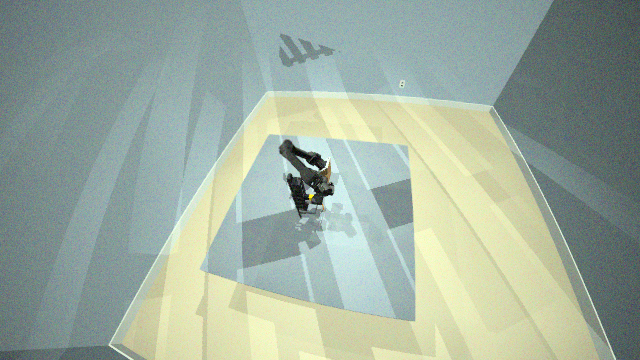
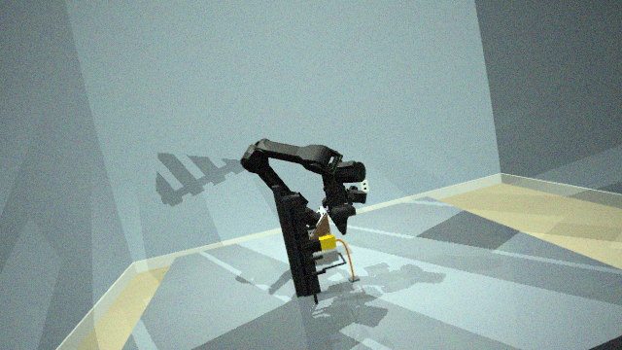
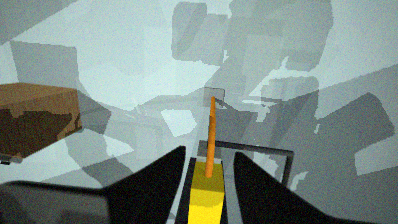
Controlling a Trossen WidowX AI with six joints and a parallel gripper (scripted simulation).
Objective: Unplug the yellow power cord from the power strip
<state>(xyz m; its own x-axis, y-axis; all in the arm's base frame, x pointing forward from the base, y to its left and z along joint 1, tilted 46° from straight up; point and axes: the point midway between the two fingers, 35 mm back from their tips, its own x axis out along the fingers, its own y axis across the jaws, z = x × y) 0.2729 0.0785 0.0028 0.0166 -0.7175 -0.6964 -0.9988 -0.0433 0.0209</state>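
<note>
Right now the yellow plug is 70 mm to the right of my gripper tip, 10 mm below it and 10 mm ahead of it.
</note>
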